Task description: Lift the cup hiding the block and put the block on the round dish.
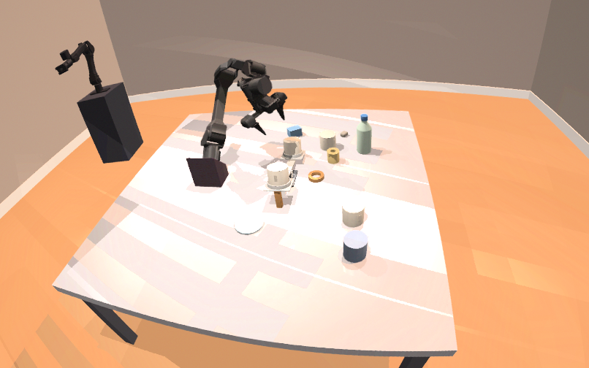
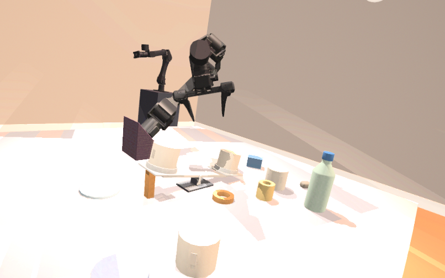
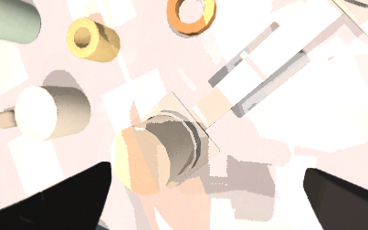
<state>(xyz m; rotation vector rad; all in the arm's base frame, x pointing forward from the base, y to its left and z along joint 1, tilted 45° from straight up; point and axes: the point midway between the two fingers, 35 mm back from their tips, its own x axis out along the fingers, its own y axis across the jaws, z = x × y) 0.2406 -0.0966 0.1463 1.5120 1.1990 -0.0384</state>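
The grey block lies 4 cm ahead of my gripper tip, 8 cm to the left of it and 15 cm below it. The rest, counted from my gripper tip: orange post (1 cm ahead, 21 cm to the right, 16 cm below); then blue block (4 cm ahead, 28 cm to the left, 17 cm below); then yellow cylinder (21 cm ahead, 5 cm to the left, 17 cm below).
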